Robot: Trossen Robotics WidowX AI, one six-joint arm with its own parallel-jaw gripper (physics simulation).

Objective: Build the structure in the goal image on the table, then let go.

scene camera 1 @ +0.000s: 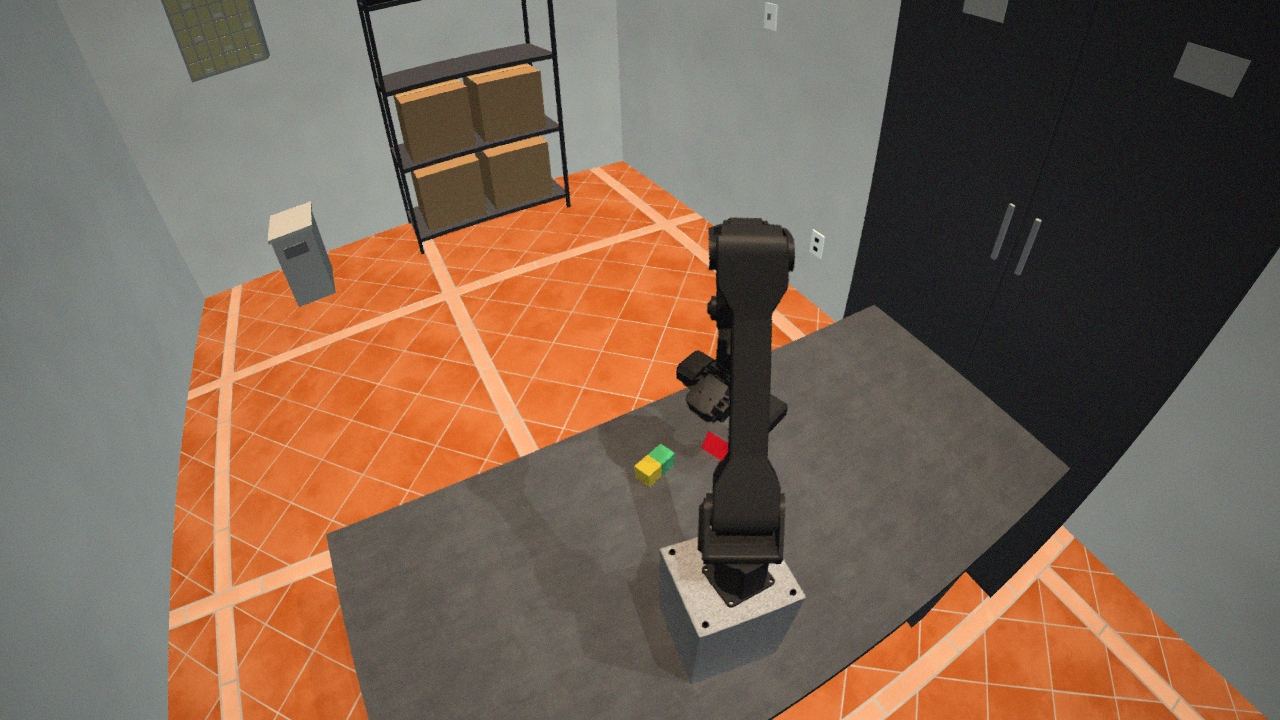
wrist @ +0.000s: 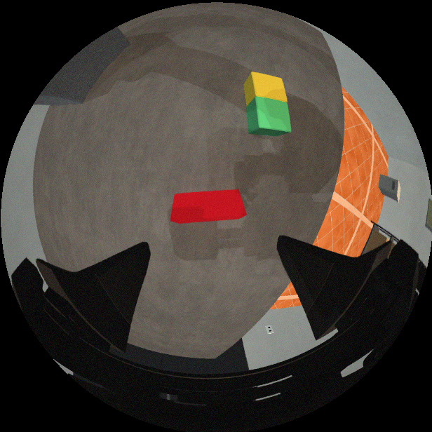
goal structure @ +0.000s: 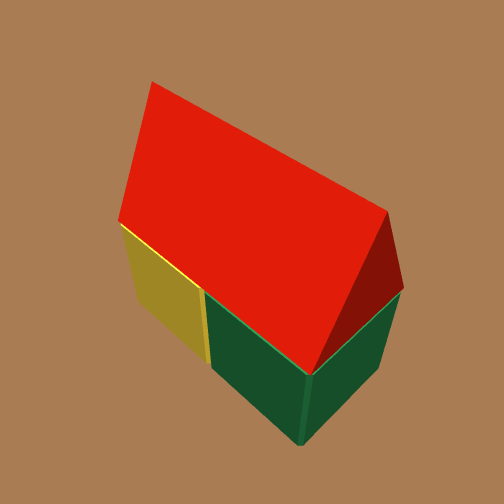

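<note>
A yellow cube and a green cube stand side by side on the table, their faces touching or nearly so. A longer red block lies flat on the table, apart from the cubes; in the scene view the arm hides part of it. My gripper is open and empty, its two black fingers wide apart above the table. In the wrist view the red block shows ahead of the fingertips. In the scene view the gripper is partly hidden behind the arm.
The arm stands on a grey pedestal on the table. The table's far edge lies beyond the blocks. Off the table are a shelf rack with boxes, a grey bin and a black cabinet.
</note>
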